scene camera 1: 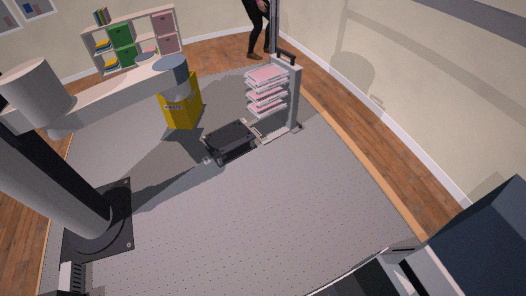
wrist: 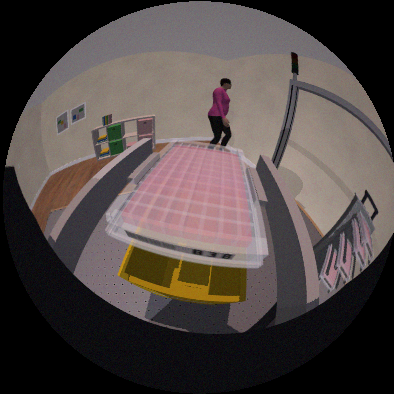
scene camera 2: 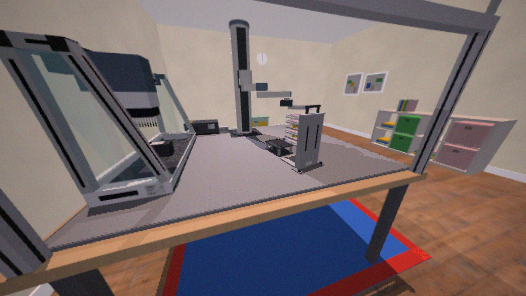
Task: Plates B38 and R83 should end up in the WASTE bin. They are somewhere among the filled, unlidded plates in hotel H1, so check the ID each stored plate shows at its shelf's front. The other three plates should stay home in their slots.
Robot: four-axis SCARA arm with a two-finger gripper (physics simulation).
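Places are measured from the arm's base along level axes (x ahead, y left, z up), in metres.
Pixels of known places: gripper, between the fingertips: (wrist: 203,152); arm's base, origin of its link: (scene camera 1: 98,221) (scene camera 2: 244,133).
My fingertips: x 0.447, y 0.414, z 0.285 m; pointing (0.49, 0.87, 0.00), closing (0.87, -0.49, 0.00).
Observation:
For each thing: its middle in the pictures, then the offset to it from my fingertips. "*": a spot on its surface instead.
- pink-filled plate, middle of its body: (wrist: 197,175) dx -0.012, dy -0.021, dz -0.010 m
- yellow WASTE bin, middle of its body: (wrist: 189,256) (scene camera 1: 181,99) dx -0.012, dy -0.021, dz -0.172 m
- Hotel H1, middle of its body: (wrist: 341,248) (scene camera 1: 272,92) (scene camera 2: 304,135) dx +0.325, dy -0.228, dz -0.112 m
- large framed machine, a spot on its surface: (scene camera 2: 125,100) * dx +0.339, dy -0.948, dz +0.079 m
My gripper (wrist: 203,152) (scene camera 2: 300,107) is shut on a pink-filled plate (wrist: 190,200) whose front reads B38. The plate is level between the fingers. The yellow WASTE bin (scene camera 1: 185,114) (wrist: 210,298) shows below the plate in the wrist view, its open top partly covered by the plate. In scene camera 1 the arm's end hides the gripper and part of the bin. Hotel H1 (scene camera 1: 295,95) (scene camera 2: 309,142) holds several pink plates (scene camera 1: 268,94). In the wrist view, stored plates (wrist: 345,256) show at the right edge. Their IDs cannot be read, so I cannot tell which is R83.
A low black stand (scene camera 1: 230,136) (scene camera 2: 279,146) is beside the hotel's base. The arm's column (scene camera 2: 241,75) stands behind it. A large framed machine (scene camera 2: 125,100) is at the table's left in scene camera 2. A person (wrist: 220,107) stands beyond the table, and a cube shelf is at the wall.

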